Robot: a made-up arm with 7 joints.
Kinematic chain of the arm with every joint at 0, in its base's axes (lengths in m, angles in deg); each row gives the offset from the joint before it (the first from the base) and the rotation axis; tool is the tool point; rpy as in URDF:
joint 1: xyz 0 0 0.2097 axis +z
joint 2: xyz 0 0 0 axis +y
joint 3: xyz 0 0 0.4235 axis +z
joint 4: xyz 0.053 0 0 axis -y
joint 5: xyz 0.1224 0 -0.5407 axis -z
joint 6: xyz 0 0 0 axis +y
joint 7: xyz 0.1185 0 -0.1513 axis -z
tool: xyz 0 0 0 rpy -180 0 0
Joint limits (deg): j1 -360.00..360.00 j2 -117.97..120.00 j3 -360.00..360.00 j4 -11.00..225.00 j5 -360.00..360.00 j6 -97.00..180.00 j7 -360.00..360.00
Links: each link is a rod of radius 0.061 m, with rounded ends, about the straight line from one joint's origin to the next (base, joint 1, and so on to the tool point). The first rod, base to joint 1, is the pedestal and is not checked.
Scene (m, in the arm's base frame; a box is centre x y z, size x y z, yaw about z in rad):
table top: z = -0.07
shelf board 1: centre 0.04 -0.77 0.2 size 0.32 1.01 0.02 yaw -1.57
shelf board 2: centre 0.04 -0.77 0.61 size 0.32 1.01 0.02 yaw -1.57
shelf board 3: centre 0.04 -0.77 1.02 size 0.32 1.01 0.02 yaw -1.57
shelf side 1: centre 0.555 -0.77 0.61 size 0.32 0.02 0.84 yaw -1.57
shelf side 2: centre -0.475 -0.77 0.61 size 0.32 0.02 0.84 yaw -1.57
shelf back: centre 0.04 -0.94 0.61 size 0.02 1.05 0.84 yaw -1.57
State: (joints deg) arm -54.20 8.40 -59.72 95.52 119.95 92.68 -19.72
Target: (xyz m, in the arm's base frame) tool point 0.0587 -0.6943 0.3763
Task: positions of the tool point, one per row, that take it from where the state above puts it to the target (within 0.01 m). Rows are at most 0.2 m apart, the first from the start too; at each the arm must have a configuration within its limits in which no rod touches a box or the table.
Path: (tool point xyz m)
1: -0.1148 -0.6590 0.8273
2: -0.1120 -0.5497 0.8282
3: -0.0973 -0.4280 0.8209
4: -0.0440 -0.4881 0.6720
5: 0.0091 -0.5011 0.5196
6: 0.0585 -0.4693 0.3763
7: 0.0502 -0.5857 0.3762
8: 0.0587 -0.6943 0.3763

